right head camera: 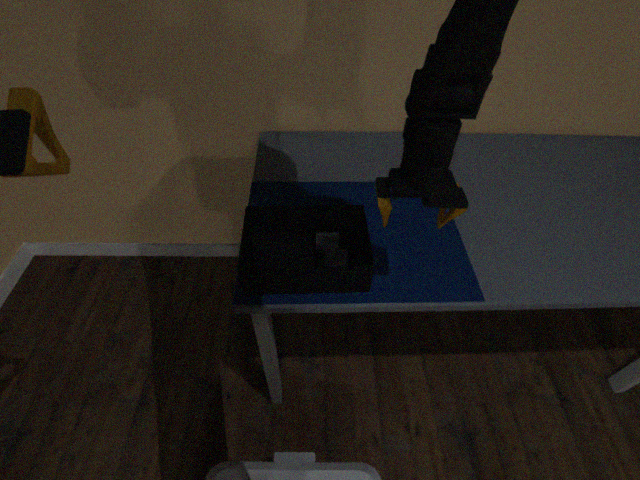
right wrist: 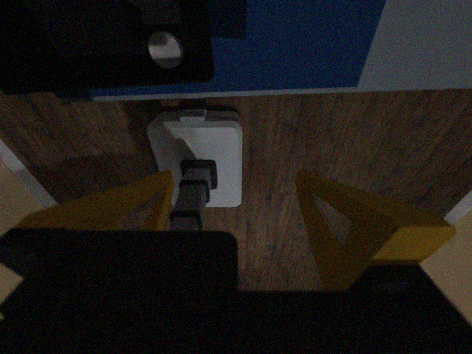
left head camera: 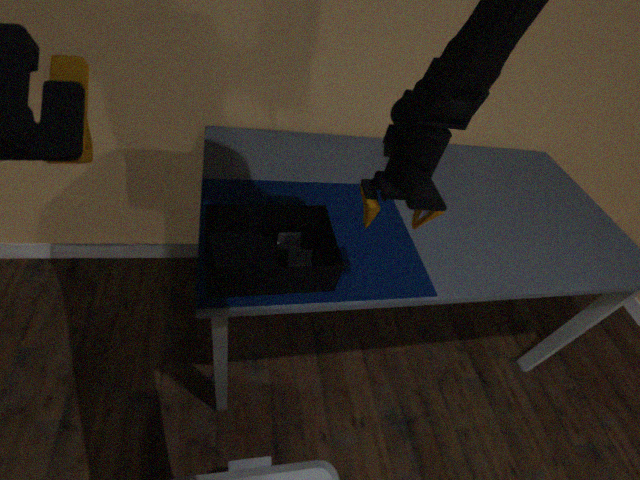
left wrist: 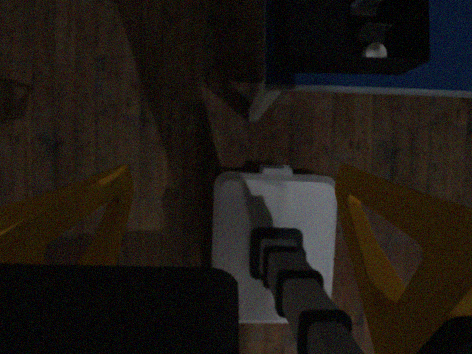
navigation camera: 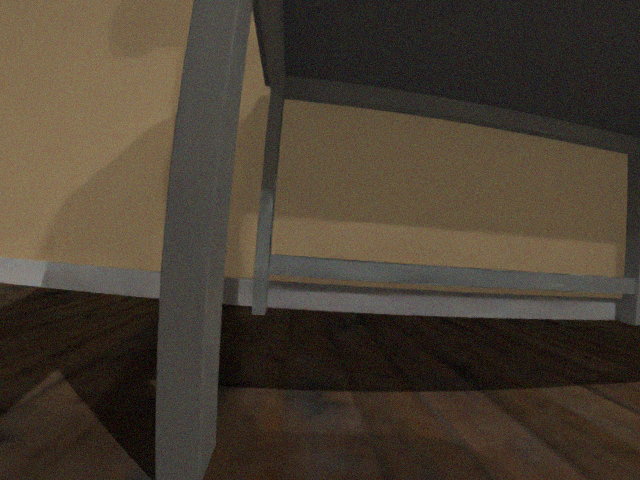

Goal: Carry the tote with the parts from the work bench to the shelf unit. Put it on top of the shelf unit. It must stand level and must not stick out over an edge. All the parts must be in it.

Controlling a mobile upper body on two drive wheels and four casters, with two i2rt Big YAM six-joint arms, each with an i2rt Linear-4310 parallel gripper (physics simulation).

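Frame: origin at the left arm's base, x ahead, y left, z up, level; millimetres.
Seen in the pictures: left gripper, between the fingertips: (right head camera: 17, 169) (left head camera: 20, 153) (left wrist: 234, 176); right gripper, between the fingertips: (right head camera: 411, 225) (right wrist: 235, 177) (left head camera: 389, 226).
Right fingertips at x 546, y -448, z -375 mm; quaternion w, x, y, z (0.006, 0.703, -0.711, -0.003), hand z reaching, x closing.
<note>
A point is followed by its place in that frame.
The black tote (left head camera: 279, 283) {x 581, y -270, z -602 mm} (right head camera: 310, 281) {x 581, y -269, z -597 mm} (left wrist: 310, 42) {x 647, y -188, z -643 mm} (right wrist: 100, 72) {x 592, y -199, z -643 mm} stands on a blue mat at the left end of the grey work bench (left head camera: 506, 222) {x 853, y -1075, z -648 mm} (right head camera: 547, 222) {x 839, y -961, z -648 mm} (right wrist: 430, 50) {x 622, y -798, z -648 mm}. Grey parts (left head camera: 289, 238) {x 738, y -311, z -622 mm} (right head camera: 327, 240) {x 738, y -311, z -630 mm} lie inside the tote, and a pale round part (left wrist: 375, 50) {x 629, y -331, z -619 mm} (right wrist: 166, 49) {x 626, y -337, z -619 mm} shows in the wrist views. Its dark interior hides details. My right gripper (left head camera: 390, 226) {x 546, y -448, z -376 mm} (right head camera: 412, 226) {x 546, y -448, z -376 mm} (right wrist: 235, 177) {x 546, y -448, z -376 mm} is open and empty, above the bench to the right of the tote. My left gripper (left wrist: 234, 176) {x 361, y -3, z -123 mm} is open and empty, left of the tote and partly cut off in the head views. The shelf unit does not show.
The blue mat (left head camera: 382, 268) {x 656, y -557, z -646 mm} (right head camera: 423, 273) {x 645, y -553, z -646 mm} (left wrist: 450, 50) {x 657, y -539, z -646 mm} (right wrist: 300, 50) {x 623, y -564, z -646 mm} reaches the bench's front edge. A bench leg (left head camera: 220, 356) {x 570, y -138, z -938 mm} (right head camera: 267, 356) {x 570, y -139, z -974 mm} (navigation camera: 196, 232) {x 570, y -145, z -1188 mm} stands close in front in the navigation view. A beige wall (left head camera: 155, 103) {x 1333, y 97, z -599 mm} (right head camera: 180, 67) {x 1332, y 184, z -429 mm} (navigation camera: 93, 129) {x 1328, y 526, z -850 mm} runs behind the bench. My white base (left wrist: 305, 215) {x 158, y -344, z -1150 mm} (right wrist: 225, 165) {x 63, y -387, z -1150 mm} is below.
</note>
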